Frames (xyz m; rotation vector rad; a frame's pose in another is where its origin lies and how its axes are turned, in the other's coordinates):
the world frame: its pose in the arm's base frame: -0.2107 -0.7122 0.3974 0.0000 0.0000 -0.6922
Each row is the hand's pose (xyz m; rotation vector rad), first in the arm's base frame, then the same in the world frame.
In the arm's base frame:
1: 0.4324 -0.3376 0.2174 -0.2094 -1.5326 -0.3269
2: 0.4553 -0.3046 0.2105 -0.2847 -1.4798 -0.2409
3: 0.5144 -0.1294 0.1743 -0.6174 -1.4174 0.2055
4: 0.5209 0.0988 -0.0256 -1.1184 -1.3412 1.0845
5: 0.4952 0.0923 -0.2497 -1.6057 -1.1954 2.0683
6: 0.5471 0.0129 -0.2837 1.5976 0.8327 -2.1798
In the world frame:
1: 0.2560 0.6988 -0.1800 0.3219 -1.5080 0.2227
2: 0.2526 0.7389 -0.1869 0.2347 -1.4920 0.3155
3: 0.1863 0.9114 -0.2231 -0.1029 -1.5881 0.7497
4: 0.0456 1.0913 -0.4230 -0.6496 -1.7853 1.5676
5: 0.0300 1.0699 -0.6471 1.1132 1.6817 -2.0904
6: 0.1206 1.0419 -0.6811 1.0757 1.1682 -1.6737

